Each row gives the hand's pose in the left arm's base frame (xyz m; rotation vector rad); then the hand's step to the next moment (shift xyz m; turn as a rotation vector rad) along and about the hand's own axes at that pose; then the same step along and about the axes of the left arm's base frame.
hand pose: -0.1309 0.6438 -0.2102 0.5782 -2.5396 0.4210
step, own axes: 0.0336 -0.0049 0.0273 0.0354 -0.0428 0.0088
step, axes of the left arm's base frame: -0.0350 -0.0257 -0.0039 -0.0111 -0.0517 0.0193
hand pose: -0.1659 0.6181 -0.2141 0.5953 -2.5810 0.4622
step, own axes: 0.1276 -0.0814 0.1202 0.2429 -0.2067 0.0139
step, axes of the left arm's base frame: -0.1057 -0.1605 -0.0209 -0.1017 -0.2613 0.1526
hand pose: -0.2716 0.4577 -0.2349 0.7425 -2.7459 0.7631
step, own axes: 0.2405 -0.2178 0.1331 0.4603 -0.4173 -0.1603
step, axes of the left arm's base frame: -0.1002 -0.3315 0.0556 -0.1696 -0.4157 0.4584
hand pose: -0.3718 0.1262 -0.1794 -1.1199 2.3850 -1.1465
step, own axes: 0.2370 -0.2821 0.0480 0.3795 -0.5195 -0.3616
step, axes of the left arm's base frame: 0.0168 -0.3116 0.2016 -0.1675 -0.2854 0.6597
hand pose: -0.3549 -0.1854 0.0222 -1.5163 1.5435 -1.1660
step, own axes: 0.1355 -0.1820 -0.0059 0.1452 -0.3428 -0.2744
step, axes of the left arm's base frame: 0.0517 -0.1193 0.1860 -0.1328 -0.0794 0.4358
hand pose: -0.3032 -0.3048 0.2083 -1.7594 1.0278 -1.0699
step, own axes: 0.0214 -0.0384 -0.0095 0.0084 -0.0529 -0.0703
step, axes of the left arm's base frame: 0.0063 -0.0089 0.0436 -0.0507 -0.0057 0.0722
